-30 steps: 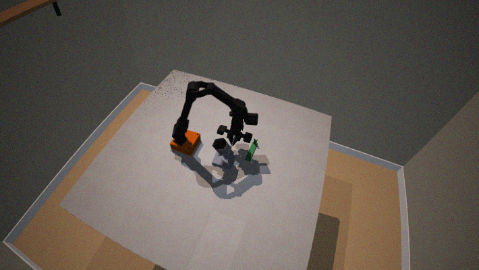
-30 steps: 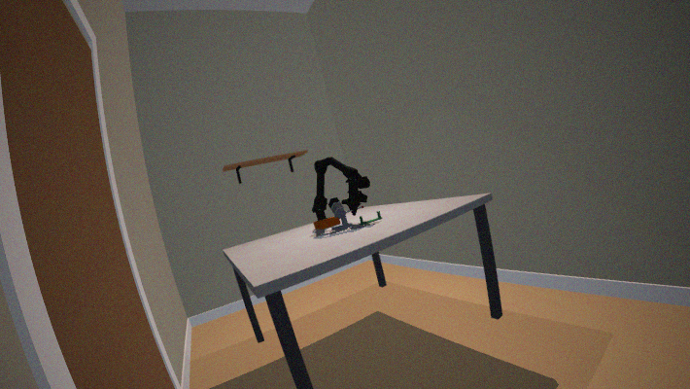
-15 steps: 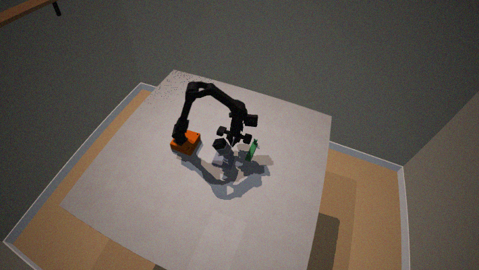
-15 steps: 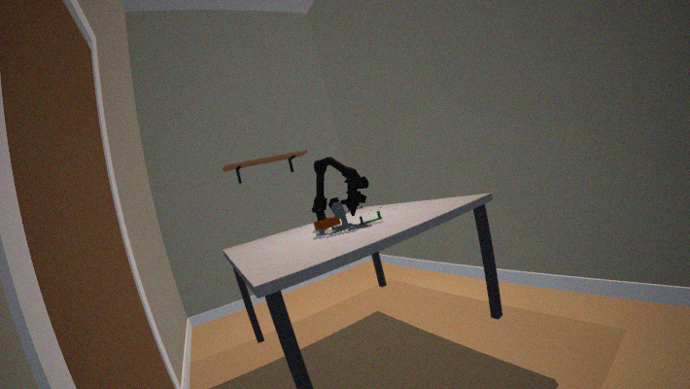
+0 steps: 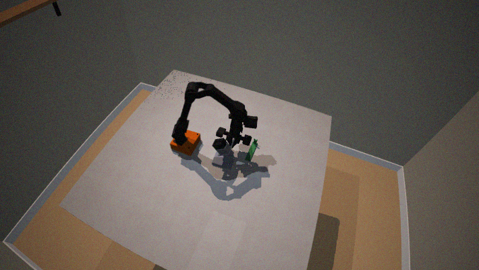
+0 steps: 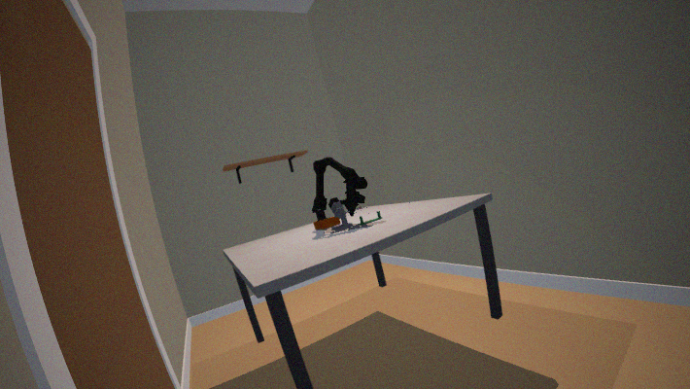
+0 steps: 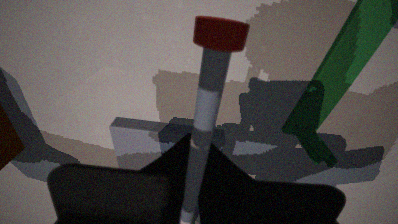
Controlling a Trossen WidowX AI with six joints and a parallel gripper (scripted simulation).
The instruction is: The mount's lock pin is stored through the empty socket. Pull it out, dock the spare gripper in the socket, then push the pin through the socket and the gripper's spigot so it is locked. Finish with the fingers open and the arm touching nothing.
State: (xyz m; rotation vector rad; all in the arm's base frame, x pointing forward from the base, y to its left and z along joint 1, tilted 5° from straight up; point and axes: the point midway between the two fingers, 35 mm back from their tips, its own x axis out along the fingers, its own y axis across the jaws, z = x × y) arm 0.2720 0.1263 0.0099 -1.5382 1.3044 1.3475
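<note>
My gripper tip is 70 mm to the left of the mount and 10 mm short of it. Also, from my gripper tip: green pin rest: 90 mm ahead, 70 mm to the left, 30 mm below; then spare gripper: 70 mm to the right, 70 mm above, 10 mm behind.
</note>
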